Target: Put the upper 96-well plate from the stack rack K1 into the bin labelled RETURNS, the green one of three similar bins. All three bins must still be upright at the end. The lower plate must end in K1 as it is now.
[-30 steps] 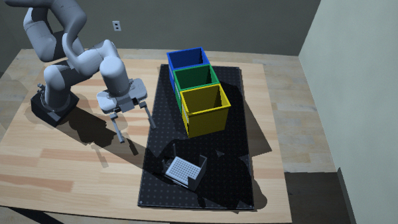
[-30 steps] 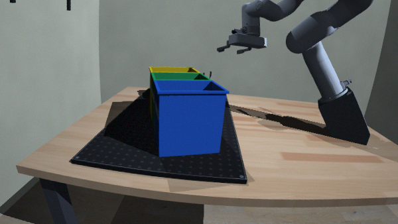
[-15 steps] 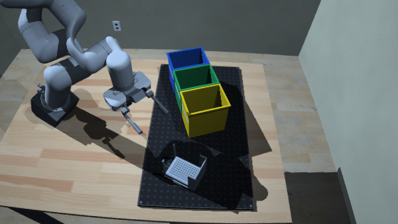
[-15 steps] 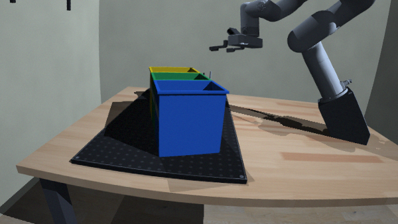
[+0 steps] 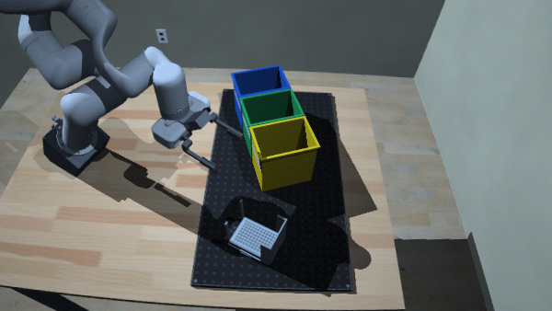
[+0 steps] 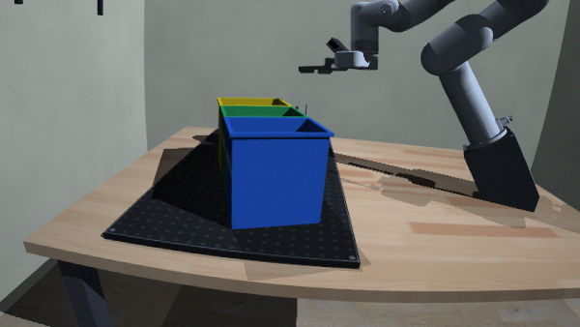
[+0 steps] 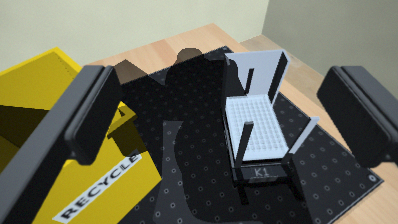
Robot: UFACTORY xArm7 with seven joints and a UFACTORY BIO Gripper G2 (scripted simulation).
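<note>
Now: the 96-well plate 110 mm ahead of my hand, 130 mm to the right of it and 230 mm below it. The rest, counted from my hand: blue bin 40 mm ahead, 380 mm to the left, 180 mm below; then yellow bin 150 mm ahead, 140 mm to the left, 180 mm below; then green bin 90 mm ahead, 260 mm to the left, 180 mm below.
</note>
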